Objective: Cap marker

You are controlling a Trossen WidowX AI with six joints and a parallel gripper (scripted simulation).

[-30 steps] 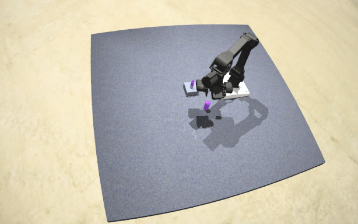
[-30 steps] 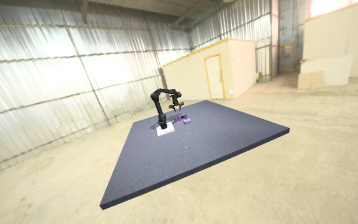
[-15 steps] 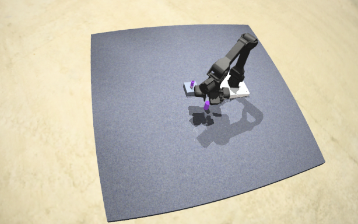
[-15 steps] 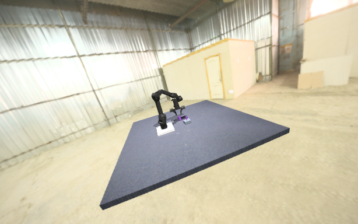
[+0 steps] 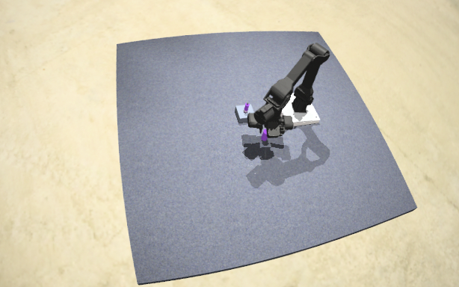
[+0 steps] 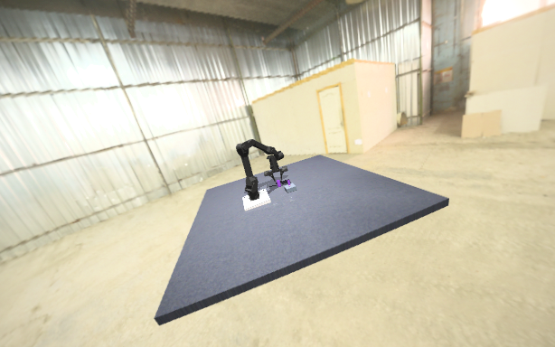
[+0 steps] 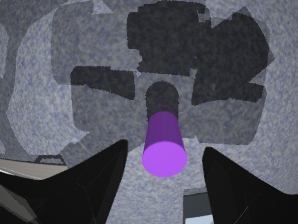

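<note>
Right now my gripper tip is 20 mm above the cap. Round my gripper tip: holder block 130 mm to the right, 70 mm ahead, 30 mm below.
</note>
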